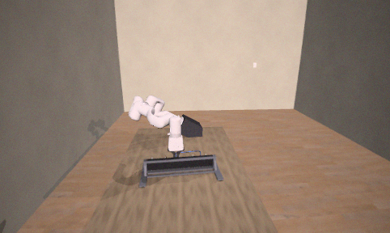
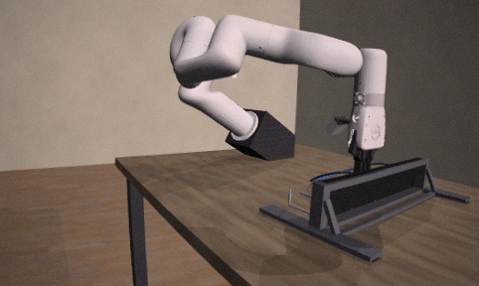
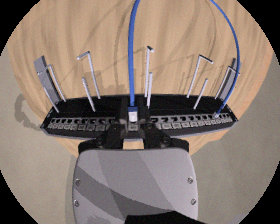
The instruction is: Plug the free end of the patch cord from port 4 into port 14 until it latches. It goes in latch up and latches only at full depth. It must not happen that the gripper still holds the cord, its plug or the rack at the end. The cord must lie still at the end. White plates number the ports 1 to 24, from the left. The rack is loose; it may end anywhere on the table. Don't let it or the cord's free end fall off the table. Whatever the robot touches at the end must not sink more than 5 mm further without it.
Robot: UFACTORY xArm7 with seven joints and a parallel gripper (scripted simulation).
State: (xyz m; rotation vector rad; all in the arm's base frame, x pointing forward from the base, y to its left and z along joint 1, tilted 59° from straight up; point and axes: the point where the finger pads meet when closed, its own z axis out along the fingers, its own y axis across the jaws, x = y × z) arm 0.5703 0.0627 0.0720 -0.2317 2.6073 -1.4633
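Now: the pale plug 2 cm ahead of my hand and 1 cm below it.
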